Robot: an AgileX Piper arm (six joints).
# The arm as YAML. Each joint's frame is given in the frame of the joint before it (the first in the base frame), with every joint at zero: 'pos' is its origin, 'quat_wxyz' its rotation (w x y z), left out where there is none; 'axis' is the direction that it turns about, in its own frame. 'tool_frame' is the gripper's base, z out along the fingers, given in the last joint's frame.
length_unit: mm
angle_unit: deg
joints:
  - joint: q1
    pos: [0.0, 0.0, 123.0]
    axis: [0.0, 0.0, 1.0]
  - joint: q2
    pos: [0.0, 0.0, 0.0]
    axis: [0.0, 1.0, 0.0]
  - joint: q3
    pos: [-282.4, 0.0, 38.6]
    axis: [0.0, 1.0, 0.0]
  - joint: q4
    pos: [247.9, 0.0, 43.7]
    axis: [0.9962, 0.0, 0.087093]
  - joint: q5
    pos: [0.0, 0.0, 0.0]
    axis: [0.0, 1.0, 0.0]
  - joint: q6
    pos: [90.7, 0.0, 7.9]
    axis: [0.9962, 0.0, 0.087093]
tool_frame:
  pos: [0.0, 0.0, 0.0]
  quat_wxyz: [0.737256, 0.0, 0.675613, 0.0]
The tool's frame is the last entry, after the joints.
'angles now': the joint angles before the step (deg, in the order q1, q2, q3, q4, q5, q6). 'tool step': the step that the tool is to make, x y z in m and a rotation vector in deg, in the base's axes. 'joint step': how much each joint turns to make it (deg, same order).
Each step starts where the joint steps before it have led.
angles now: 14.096, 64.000, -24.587, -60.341, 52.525, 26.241
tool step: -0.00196, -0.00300, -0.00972, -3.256, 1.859, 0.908
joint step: 0.002, 1.596, 2.135, -3.792, 0.242, 1.772
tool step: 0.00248, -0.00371, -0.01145, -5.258, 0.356, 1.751
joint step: -0.003, 3.408, 2.520, -8.508, 0.253, 5.921
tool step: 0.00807, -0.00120, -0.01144, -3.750, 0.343, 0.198
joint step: 0.000, 5.480, 0.754, -6.574, 1.188, 6.756
